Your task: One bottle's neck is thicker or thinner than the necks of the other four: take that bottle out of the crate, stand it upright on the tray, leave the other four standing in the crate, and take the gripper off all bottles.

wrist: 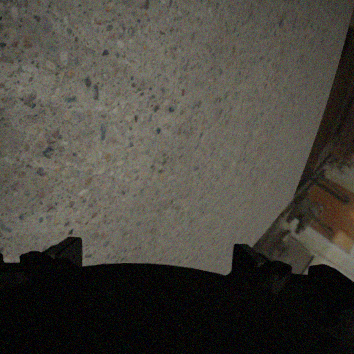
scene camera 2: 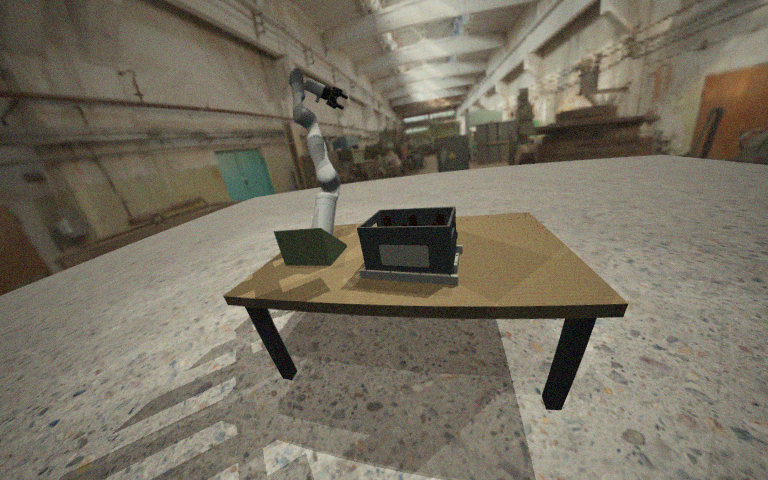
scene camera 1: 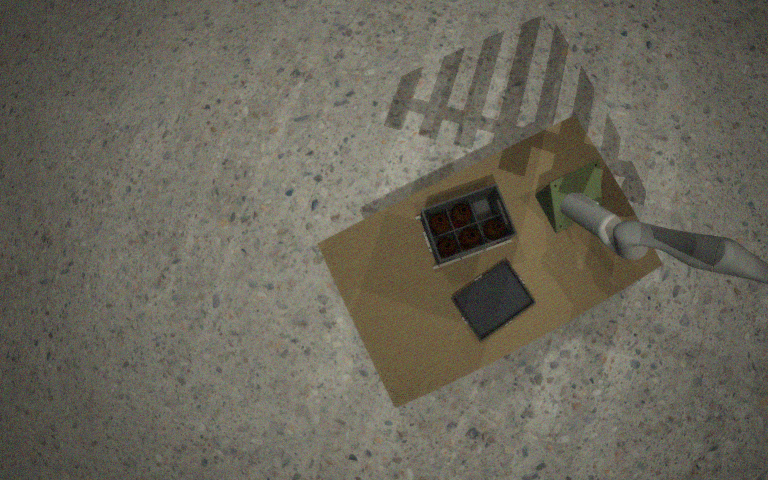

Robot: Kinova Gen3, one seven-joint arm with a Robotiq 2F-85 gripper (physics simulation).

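Pixels of known places: gripper, fingertip midpoint: [wrist: 156,258] [scene camera 2: 345,103]; arm's base, origin of the base link: [scene camera 2: 321,238] [scene camera 1: 570,204].
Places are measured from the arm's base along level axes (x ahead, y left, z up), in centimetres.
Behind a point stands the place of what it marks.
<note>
A dark crate [scene camera 1: 467,226] [scene camera 2: 370,249] @(z 2.8, x 29.1, y -16.2 cm) with six compartments stands on the table. Several brown bottles stand in it; in scene camera 1 one compartment [scene camera 1: 483,208] @(z -6.6, x 29.4, y -12.2 cm), in the row away from the tray, holds no bottle. One bottle [scene camera 1: 461,213] @(z 6.7, x 40.7, y -11.8 cm) stands beside that compartment. The necks are too small and dark to compare. The dark, flat tray [scene camera 1: 492,298] @(z -6.9, x 40.3, y 20.3 cm) lies beside the crate with no bottle on it; it does not show in scene camera 2. My gripper [scene camera 2: 343,99] @(z 62.0, x -7.9, y 67.9 cm) [wrist: 156,258] @(z 62.0, x -7.9, y 67.9 cm) is open and empty, high above the table and far from the crate.
A green wedge-shaped block [scene camera 1: 557,210] @(z 0.2, x 6.0, y 0.2 cm) [scene camera 2: 308,246] @(z 1.0, x 0.4, y -9.6 cm) stands on the wooden table [scene camera 1: 390,316] @(z -7.4, x 78.2, y 11.8 cm) [scene camera 2: 509,266] @(z -7.4, x 70.7, y -8.2 cm), near the arm's base. The crate rests on a light grey base [scene camera 2: 407,276] @(z -5.4, x 40.4, y -18.1 cm). The arm [scene camera 1: 589,217] @(z 12.6, x 2.9, y 7.0 cm) [scene camera 2: 325,169] @(z 26.8, x 0.3, y 15.4 cm) rises beside the green block.
</note>
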